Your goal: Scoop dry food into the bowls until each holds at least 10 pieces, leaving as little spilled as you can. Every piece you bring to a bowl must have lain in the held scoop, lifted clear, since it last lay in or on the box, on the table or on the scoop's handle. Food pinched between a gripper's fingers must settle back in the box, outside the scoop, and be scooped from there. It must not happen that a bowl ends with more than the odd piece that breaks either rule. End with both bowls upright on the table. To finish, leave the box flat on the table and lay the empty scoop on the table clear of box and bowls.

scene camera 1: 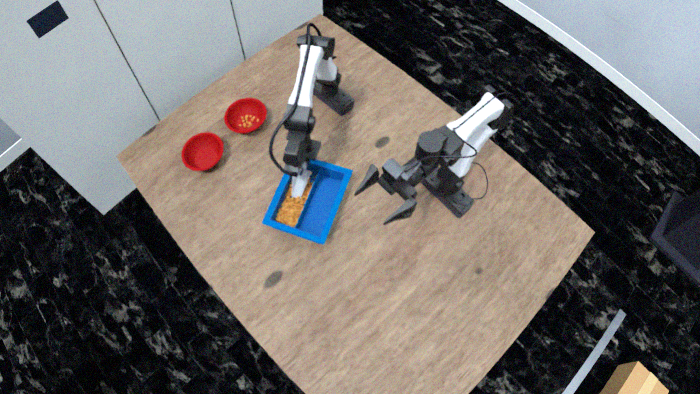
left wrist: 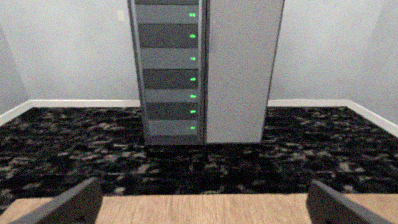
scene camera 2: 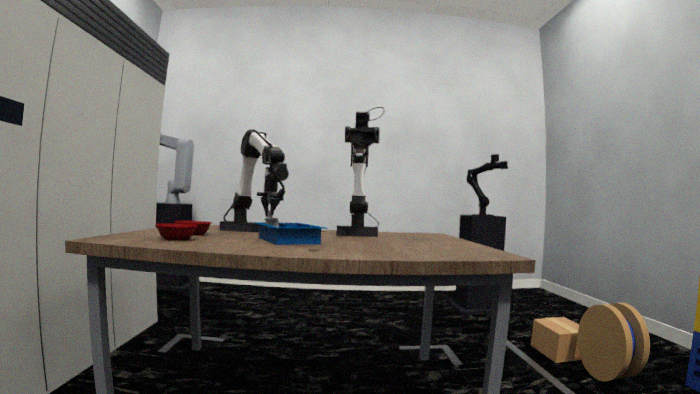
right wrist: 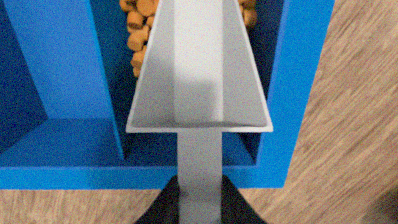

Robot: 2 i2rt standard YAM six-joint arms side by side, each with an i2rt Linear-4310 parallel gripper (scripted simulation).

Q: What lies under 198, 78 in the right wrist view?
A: A grey scoop.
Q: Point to a red bowl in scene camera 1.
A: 247, 106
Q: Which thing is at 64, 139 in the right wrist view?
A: A blue box.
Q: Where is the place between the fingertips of my left gripper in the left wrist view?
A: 203, 189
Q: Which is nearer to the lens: the blue box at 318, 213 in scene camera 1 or the red bowl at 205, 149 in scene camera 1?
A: The blue box.
